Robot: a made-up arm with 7 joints. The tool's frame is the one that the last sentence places.
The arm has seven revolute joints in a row. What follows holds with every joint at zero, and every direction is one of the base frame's. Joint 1 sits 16.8 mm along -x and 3.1 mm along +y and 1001 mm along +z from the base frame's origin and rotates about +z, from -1.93 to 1.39 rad. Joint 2 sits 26.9 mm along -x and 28.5 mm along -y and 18.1 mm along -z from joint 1 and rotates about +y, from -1.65 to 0.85 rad. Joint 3 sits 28.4 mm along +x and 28.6 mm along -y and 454.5 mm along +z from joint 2 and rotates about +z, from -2.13 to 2.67 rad. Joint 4 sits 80.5 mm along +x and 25.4 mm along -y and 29.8 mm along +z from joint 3 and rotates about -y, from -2.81 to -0.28 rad. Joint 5 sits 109.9 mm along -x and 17.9 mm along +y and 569.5 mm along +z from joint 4 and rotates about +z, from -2.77 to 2.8 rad. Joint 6 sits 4.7 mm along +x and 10.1 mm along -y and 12.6 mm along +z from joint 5 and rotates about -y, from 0.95 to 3.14 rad. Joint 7 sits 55.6 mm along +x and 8.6 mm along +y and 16.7 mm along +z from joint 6 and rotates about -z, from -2.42 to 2.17 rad. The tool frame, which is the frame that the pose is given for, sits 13.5 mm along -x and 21.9 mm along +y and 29.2 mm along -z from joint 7; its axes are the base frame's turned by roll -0.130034, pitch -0.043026 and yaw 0.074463 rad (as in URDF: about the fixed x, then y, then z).
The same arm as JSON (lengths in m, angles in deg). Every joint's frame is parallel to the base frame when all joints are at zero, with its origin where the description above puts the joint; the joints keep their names.
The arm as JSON. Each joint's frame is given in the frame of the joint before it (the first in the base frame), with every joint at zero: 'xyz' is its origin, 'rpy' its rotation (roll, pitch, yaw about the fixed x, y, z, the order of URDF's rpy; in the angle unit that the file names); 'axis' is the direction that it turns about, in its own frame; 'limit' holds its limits. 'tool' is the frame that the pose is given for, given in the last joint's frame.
{
  "units": {
    "length": "m",
    "angle": "deg"
  },
  "joints": [
    {
      "name": "joint 1",
      "type": "revolute",
      "origin": {
        "xyz": [
          -0.0168,
          0.0031,
          1.001
        ],
        "rpy": [
          0.0,
          0.0,
          0.0
        ]
      },
      "axis": [
        0.0,
        0.0,
        1.0
      ],
      "limit": {
        "lower": -110.58,
        "upper": 79.64
      }
    },
    {
      "name": "joint 2",
      "type": "revolute",
      "origin": {
        "xyz": [
          -0.0269,
          -0.0285,
          -0.0181
        ],
        "rpy": [
          0.0,
          0.0,
          0.0
        ]
      },
      "axis": [
        0.0,
        1.0,
        0.0
      ],
      "limit": {
        "lower": -94.54,
        "upper": 48.7
      }
    },
    {
      "name": "joint 3",
      "type": "revolute",
      "origin": {
        "xyz": [
          0.0284,
          -0.0286,
          0.4545
        ],
        "rpy": [
          0.0,
          0.0,
          0.0
        ]
      },
      "axis": [
        0.0,
        0.0,
        1.0
      ],
      "limit": {
        "lower": -122.04,
        "upper": 152.98
      }
    },
    {
      "name": "joint 4",
      "type": "revolute",
      "origin": {
        "xyz": [
          0.0805,
          -0.0254,
          0.0298
        ],
        "rpy": [
          0.0,
          0.0,
          0.0
        ]
      },
      "axis": [
        0.0,
        -1.0,
        0.0
      ],
      "limit": {
        "lower": -161.0,
        "upper": -16.04
      }
    },
    {
      "name": "joint 5",
      "type": "revolute",
      "origin": {
        "xyz": [
          -0.1099,
          0.0179,
          0.5695
        ],
        "rpy": [
          0.0,
          0.0,
          0.0
        ]
      },
      "axis": [
        0.0,
        0.0,
        1.0
      ],
      "limit": {
        "lower": -158.71,
        "upper": 160.43
      }
    },
    {
      "name": "joint 6",
      "type": "revolute",
      "origin": {
        "xyz": [
          0.0047,
          -0.0101,
          0.0126
        ],
        "rpy": [
          0.0,
          0.0,
          0.0
        ]
      },
      "axis": [
        0.0,
        -1.0,
        0.0
      ],
      "limit": {
        "lower": 54.43,
        "upper": 179.91
      }
    },
    {
      "name": "joint 7",
      "type": "revolute",
      "origin": {
        "xyz": [
          0.0556,
          0.0086,
          0.0167
        ],
        "rpy": [
          0.0,
          0.0,
          0.0
        ]
      },
      "axis": [
        0.0,
        0.0,
        -1.0
      ],
      "limit": {
        "lower": -138.66,
        "upper": 124.33
      }
    }
  ],
  "tool": {
    "origin": {
      "xyz": [
        -0.0135,
        0.0219,
        -0.0292
      ],
      "rpy": [
        -7.45,
        -2.47,
        4.27
      ]
    }
  }
}

